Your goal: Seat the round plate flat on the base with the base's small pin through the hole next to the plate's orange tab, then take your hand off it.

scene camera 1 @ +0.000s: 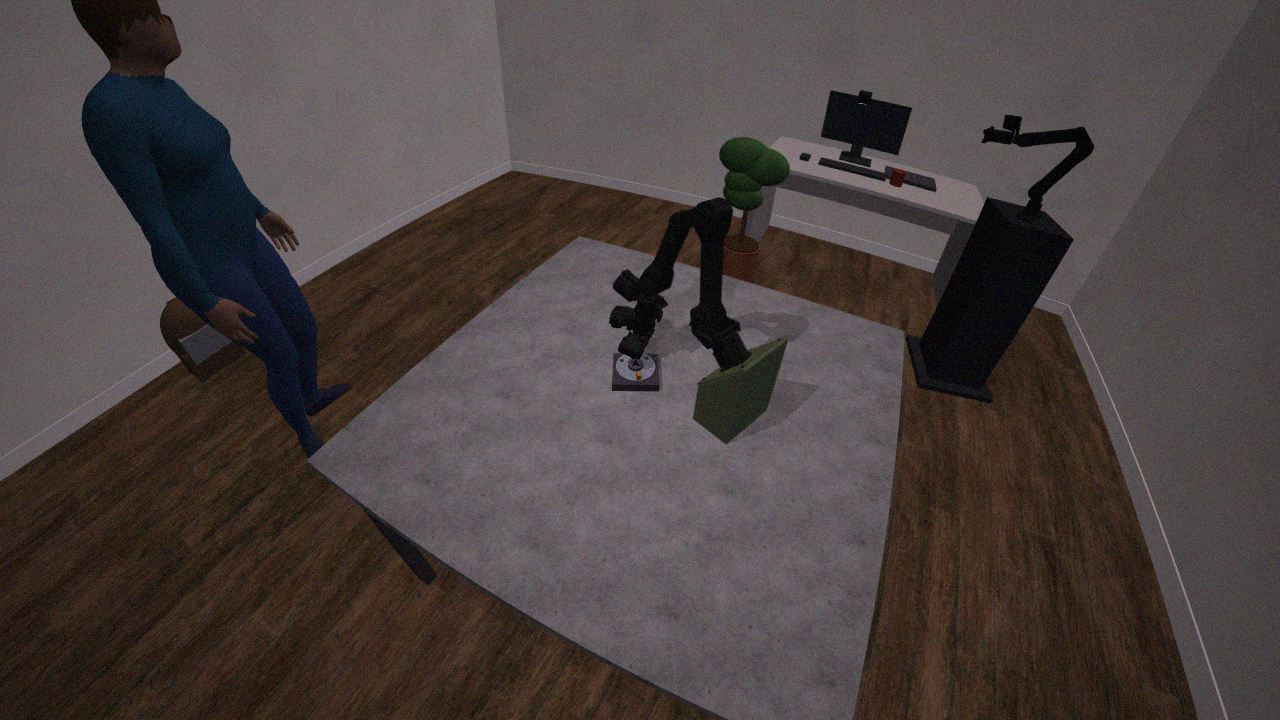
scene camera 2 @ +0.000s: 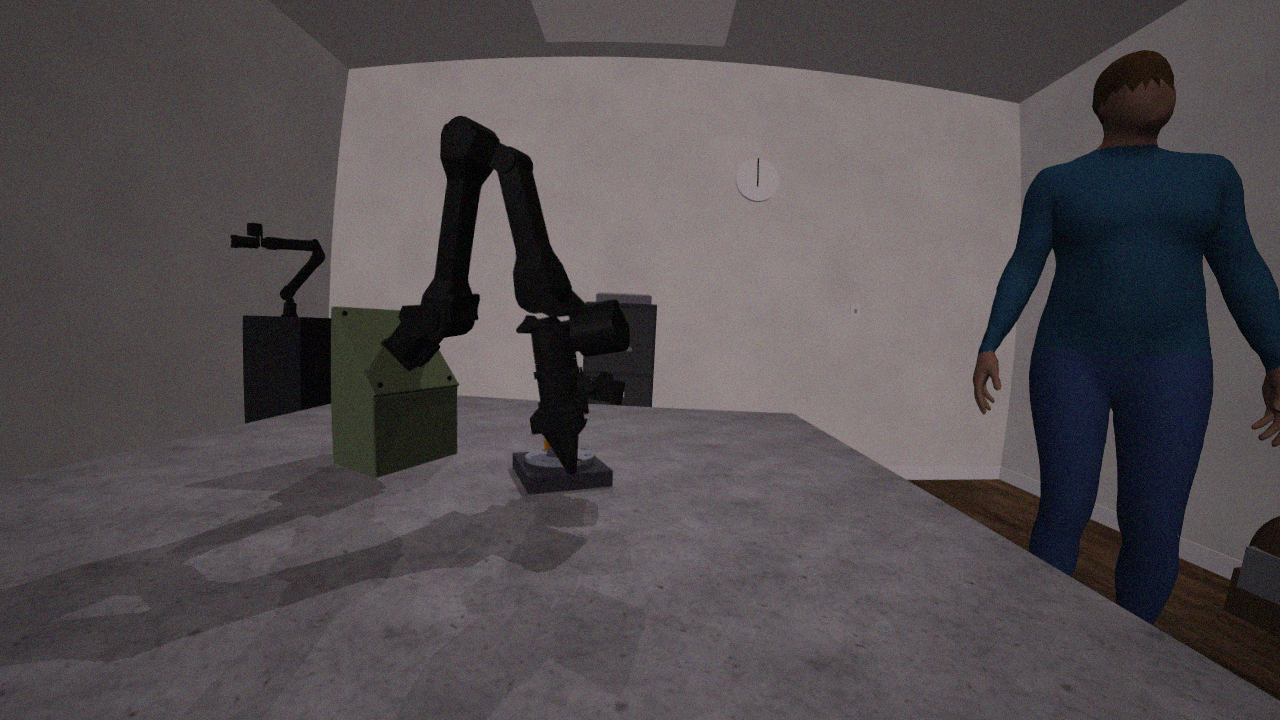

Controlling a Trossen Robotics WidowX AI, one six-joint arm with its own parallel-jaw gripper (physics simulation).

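Places are measured from the arm's base along level axes (x ahead, y left, z up), in millimetres.
Pixels of known places: gripper, between the fingertips: (scene camera 2: 572, 473); arm's base, origin of its link: (scene camera 1: 736, 362) (scene camera 2: 406, 350).
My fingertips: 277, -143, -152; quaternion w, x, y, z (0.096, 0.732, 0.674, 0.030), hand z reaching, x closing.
Observation:
Ahead of a thing's pixels: the offset from my fingertips to its top centre, as dx, dy, dz. Level surfaces: height alone.
The dark square base {-18, +69, +14} (scene camera 1: 617, 386) (scene camera 2: 563, 481) lies on the table. The round light grey plate {-18, +70, +20} (scene camera 1: 623, 369) (scene camera 2: 537, 459) lies on top of it and looks about flat; whether it is fully down is too small to tell. Its orange tab {-37, +112, +20} (scene camera 1: 638, 375) (scene camera 2: 546, 444) stands up, on the near side in scene camera 1 and left of the fingers in scene camera 2. My gripper (scene camera 1: 633, 351) (scene camera 2: 572, 466) is shut and empty, pointing down with its tips at or just over the plate. It hides part of the plate. The small pin and the hole beside the tab cannot be made out.
The green angled mount (scene camera 1: 741, 394) (scene camera 2: 416, 429) carries my arm and stands beside the base on the grey table {dz -28} (scene camera 1: 572, 501) (scene camera 2: 760, 573). A person (scene camera 1: 187, 170) (scene camera 2: 1132, 268) stands beyond the table's edge. A plant, a desk and a second arm on a dark pedestal stand farther off.

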